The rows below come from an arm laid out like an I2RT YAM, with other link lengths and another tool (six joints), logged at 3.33 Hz.
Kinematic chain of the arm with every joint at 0, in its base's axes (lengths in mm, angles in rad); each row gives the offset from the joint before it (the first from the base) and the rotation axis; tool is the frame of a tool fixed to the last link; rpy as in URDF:
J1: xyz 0 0 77.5 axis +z
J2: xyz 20 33.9 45.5 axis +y
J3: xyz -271.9 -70.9 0 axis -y
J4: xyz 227.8 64 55.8 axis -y
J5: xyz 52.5 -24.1 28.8 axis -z
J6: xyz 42.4 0 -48.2 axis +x
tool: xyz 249 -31 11 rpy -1.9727 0.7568 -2.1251
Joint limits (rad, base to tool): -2.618..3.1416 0..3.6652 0..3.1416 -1.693..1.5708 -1.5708..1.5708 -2.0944..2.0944
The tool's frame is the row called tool.
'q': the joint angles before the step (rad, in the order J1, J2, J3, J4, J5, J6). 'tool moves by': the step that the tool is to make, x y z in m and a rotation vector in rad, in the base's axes. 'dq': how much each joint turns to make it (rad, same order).
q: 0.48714, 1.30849, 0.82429, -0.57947, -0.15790, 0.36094
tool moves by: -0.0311, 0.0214, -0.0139, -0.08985, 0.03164, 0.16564
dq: 0.14996, 0.04610, 0.01908, -0.05311, 0.04565, -0.04107
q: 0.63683, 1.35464, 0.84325, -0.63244, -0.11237, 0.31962
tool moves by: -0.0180, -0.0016, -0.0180, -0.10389, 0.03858, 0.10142
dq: 0.07321, 0.07230, 0.02163, -0.04860, 0.04268, -0.04752
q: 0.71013, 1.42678, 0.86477, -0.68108, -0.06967, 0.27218
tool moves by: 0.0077, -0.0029, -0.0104, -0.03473, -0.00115, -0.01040
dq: 0.00597, 0.05635, 0.00814, 0.02674, 0.03078, 0.00714
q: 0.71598, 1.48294, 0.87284, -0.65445, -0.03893, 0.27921
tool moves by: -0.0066, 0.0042, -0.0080, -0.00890, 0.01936, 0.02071
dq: 0.01866, 0.02589, -0.00487, 0.01037, -0.00651, -0.00016
